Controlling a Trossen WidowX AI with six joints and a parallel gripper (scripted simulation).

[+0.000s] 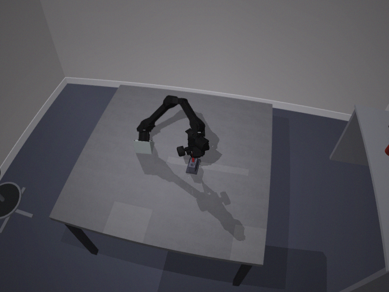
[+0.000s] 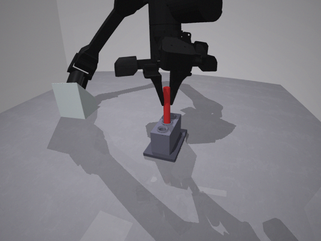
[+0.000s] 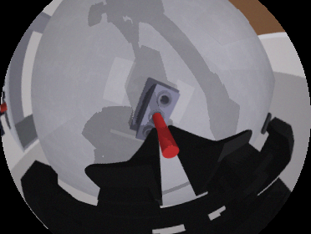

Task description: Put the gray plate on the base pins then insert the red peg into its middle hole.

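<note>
My gripper tip is now right at the red peg. Round my gripper tip: gray plate 50 mm below; then dark base 90 mm below.
</note>
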